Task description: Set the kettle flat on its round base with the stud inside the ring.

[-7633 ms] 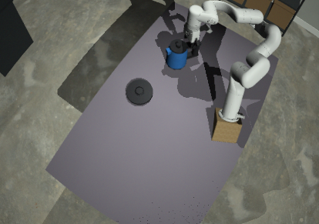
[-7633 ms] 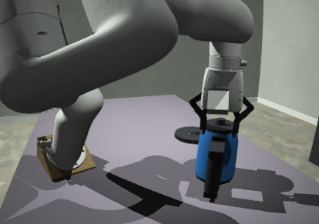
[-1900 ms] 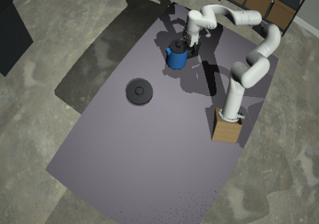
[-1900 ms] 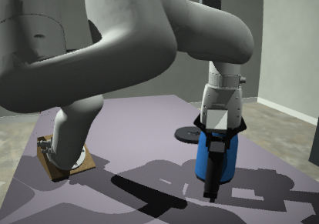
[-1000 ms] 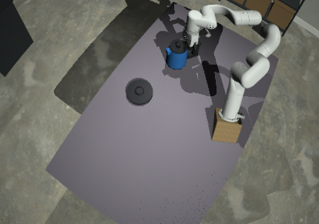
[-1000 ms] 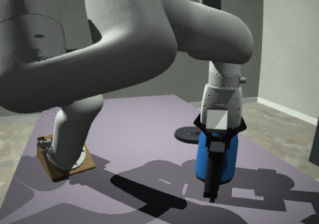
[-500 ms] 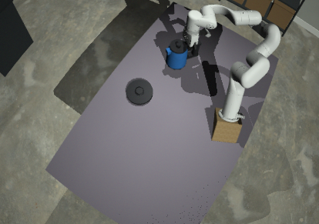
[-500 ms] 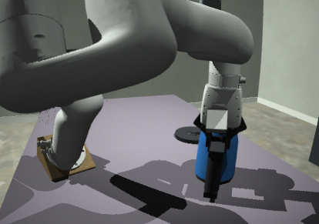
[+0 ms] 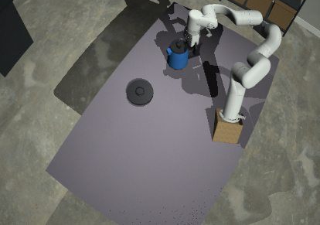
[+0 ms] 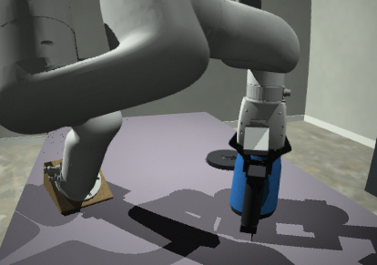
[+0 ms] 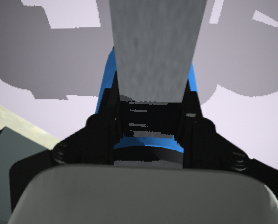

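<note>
Right now the blue kettle is 2 cm ahead of my hand, 2 cm to the left of it and 5 cm below it. From my hand the other things lie so: round black base 16 cm ahead, 33 cm to the left, 13 cm below.
</note>
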